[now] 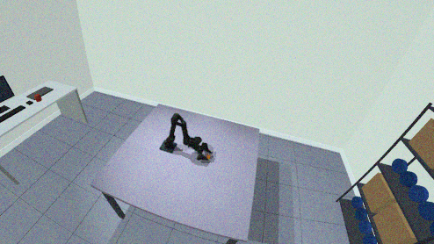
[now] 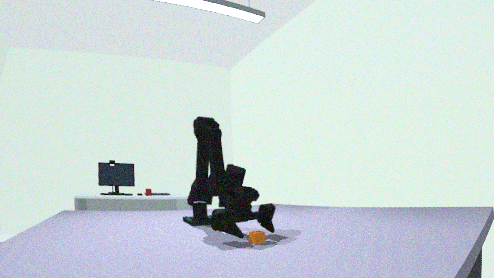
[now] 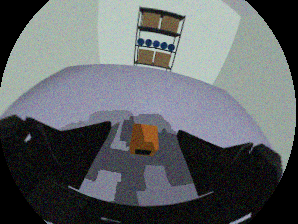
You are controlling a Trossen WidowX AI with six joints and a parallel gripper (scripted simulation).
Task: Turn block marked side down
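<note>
The orange block lies 20 mm behind my gripper tip and 10 mm below it.
</note>
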